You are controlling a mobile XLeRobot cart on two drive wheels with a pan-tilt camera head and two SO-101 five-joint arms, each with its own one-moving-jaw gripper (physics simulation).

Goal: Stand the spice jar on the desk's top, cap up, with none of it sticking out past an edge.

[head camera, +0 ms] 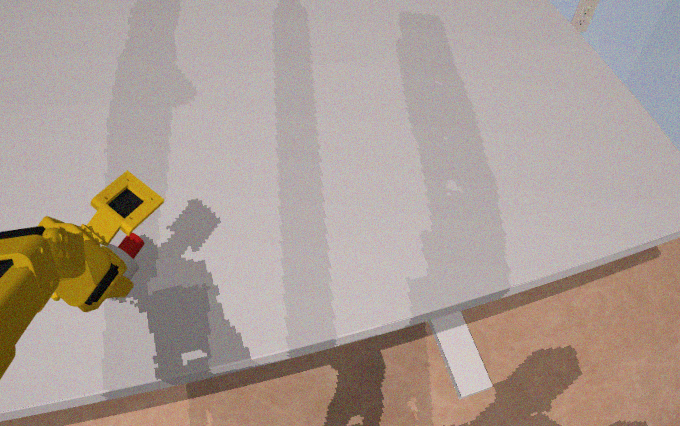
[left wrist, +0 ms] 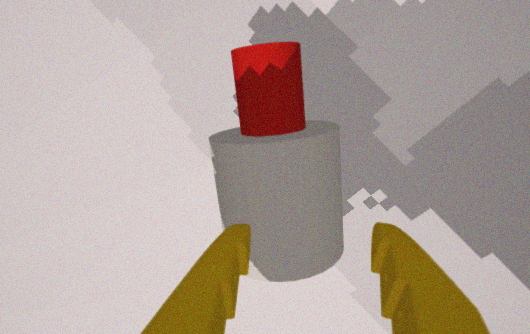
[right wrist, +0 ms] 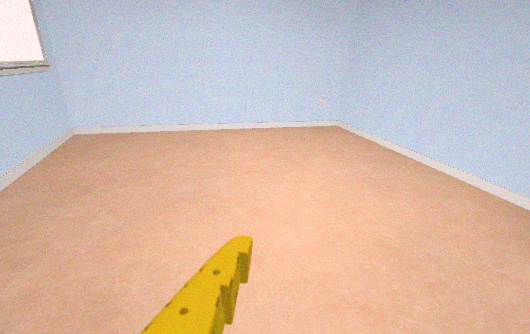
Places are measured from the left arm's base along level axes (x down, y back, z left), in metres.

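Pixels of known places: left hand at its tool point: [head camera: 99, 262] [left wrist: 249, 242]; right hand at its tool point: [right wrist: 250, 253].
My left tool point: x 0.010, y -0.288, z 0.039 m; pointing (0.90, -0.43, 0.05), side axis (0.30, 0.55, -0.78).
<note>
Behind a point stands the place of what it marks.
The spice jar, a grey cylinder with a narrower red cap [head camera: 128, 250] @(y -0.311, x 0.028, z 0.020 m) [left wrist: 277, 190] @(y -0.295, x 0.017, z 0.028 m), appears to lie on its side on the pale desk top [head camera: 366, 200] @(y -0.377, x 0.054, z -0.212 m) [left wrist: 75, 210] @(y -0.333, x 0.055, z 0.158 m). Its cap points up and right in the head view and away from the jaws in the left wrist view. My left gripper [head camera: 125, 273] @(y -0.288, x 0.010, z 0.039 m) [left wrist: 310, 230] is open at the jar's base end, with a V-shaped gap between its jaws. The left jaw overlaps the jar's lower left edge in the wrist view; the right jaw stands apart from it. My right gripper [right wrist: 245, 245] is fully open, with one notched jaw showing.
The desk's near edge [head camera: 361, 337] @(y -0.234, x 0.071, z -0.195 m) runs along the bottom of the head view, with a white strip [head camera: 464, 356] beyond it over the brown floor [head camera: 602, 321] @(y -0.484, x 0.774, z -0.899 m) [right wrist: 350, 225] @(y 1.447, x 0.774, z 0.431 m). Arm shadows cross the desk. Blue walls [right wrist: 200, 60] @(y 3.701, x -0.135, z -0.787 m) and a window [right wrist: 17, 32] @(y 2.744, x -0.303, z -2.183 m) show in the right wrist view.
</note>
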